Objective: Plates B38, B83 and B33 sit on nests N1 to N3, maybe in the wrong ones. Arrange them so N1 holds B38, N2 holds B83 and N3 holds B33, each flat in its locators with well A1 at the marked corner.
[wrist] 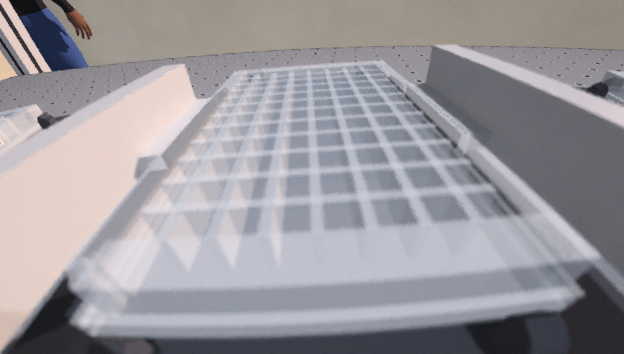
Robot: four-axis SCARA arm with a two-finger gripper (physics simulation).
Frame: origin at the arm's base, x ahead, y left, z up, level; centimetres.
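Where they show: gripper, between the fingertips: (309, 77).
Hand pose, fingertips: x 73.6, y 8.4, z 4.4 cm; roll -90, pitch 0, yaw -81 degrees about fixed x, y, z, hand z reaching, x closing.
Note:
Each offset is from my fingertips to the top centre of the thing. "spot": to the spot under its first point. Level surfaces: height alone.
A clear multi-well plate {dy -0.4, dx -2.4, dz -0.3 cm} (330, 150) fills the middle of the wrist view, its long sides running away from the camera. It looks level. My gripper (309, 77) is shut on this plate, with one broad finger along the left side and one along the right. No code is readable on the plate, so I cannot tell which of the three it is. The A1 corner cannot be told. What lies directly under the plate is mostly hidden. Parts of two more clear items, perhaps plates, show at the left edge {spot: dy +15.1, dx -2.1, dz -0.9 cm} (17, 125) and the right edge {spot: dy -14.9, dx +2.8, dz -1.0 cm} (614, 85).
A grey table top {dz -3.1 cm} (320, 56) with rows of small holes stretches behind the plate. Small dark blocks {spot: dy +14.9, dx -0.8, dz -1.2 cm} (47, 120) {spot: dy -14.2, dx +2.7, dz -1.2 cm} (597, 90) stand beside the items at both edges. Dark surfaces show below the plate's near end. A person in blue trousers (52, 37) stands beyond the table at the upper left.

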